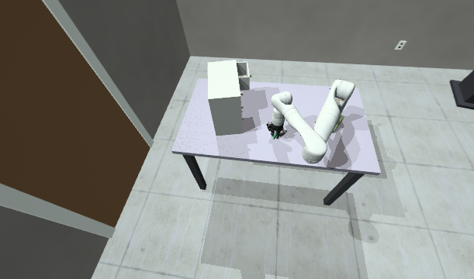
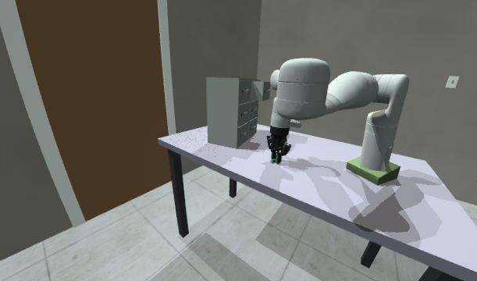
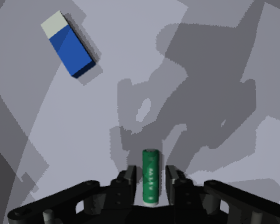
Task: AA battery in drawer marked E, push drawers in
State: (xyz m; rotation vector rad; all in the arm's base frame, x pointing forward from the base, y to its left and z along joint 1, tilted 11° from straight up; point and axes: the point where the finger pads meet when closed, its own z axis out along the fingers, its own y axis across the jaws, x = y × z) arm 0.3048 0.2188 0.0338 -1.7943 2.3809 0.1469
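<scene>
My hand is 1 cm above the green AA battery. The rest, counted from my hand: blue block: 15 cm to the right, 4 cm ahead, 1 cm below; drawer: 31 cm ahead, 23 cm above, 16 cm to the right.
</scene>
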